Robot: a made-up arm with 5 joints.
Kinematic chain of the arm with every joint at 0, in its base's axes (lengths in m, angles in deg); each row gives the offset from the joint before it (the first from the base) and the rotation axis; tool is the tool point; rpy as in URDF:
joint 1: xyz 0.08 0 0.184 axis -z
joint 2: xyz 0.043 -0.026 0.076 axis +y
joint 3: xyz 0.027 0 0.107 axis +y
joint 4: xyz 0.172 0 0.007 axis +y
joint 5: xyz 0.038 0.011 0 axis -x
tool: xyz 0 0 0 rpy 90 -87.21 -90
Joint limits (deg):
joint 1: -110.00..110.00
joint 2: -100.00..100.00
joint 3: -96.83..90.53
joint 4: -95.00..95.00
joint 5: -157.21..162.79
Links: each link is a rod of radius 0.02 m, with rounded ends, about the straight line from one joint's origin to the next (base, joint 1, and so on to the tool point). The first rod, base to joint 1, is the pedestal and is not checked.
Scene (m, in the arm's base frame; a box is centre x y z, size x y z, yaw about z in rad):
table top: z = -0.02
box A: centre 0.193 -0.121 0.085 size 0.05 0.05 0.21 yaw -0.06
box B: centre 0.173 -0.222 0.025 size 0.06 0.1 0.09 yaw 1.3
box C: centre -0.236 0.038 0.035 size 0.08 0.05 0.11 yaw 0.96
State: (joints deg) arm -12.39 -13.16 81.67 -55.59 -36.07
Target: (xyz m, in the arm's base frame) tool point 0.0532 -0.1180 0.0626
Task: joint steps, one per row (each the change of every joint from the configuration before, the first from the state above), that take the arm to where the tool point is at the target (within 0.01 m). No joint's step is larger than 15 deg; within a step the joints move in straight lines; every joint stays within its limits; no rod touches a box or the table.
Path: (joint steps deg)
1: 4.98 12.19 2.21 -2.36 5.64
2: 4.97 12.19 2.22 -2.36 5.64
3: 4.98 12.19 2.22 -2.36 5.64
4: 4.97 12.18 2.21 -2.36 5.64
5: 14.17 1.93 -4.98 2.19 1.39
6: 14.17 1.93 -4.98 2.18 1.39
7: 14.17 1.93 -4.98 2.19 1.39
8: 14.17 1.93 -4.99 2.18 1.39
9: 14.16 1.92 -4.98 2.18 1.39
10: 14.17 1.93 -4.98 2.19 1.39
11: 1.05 8.96 -8.81 4.04 -10.30
12: 1.05 8.95 -8.81 4.05 -10.30
13: 1.06 8.95 -8.80 4.04 -10.30

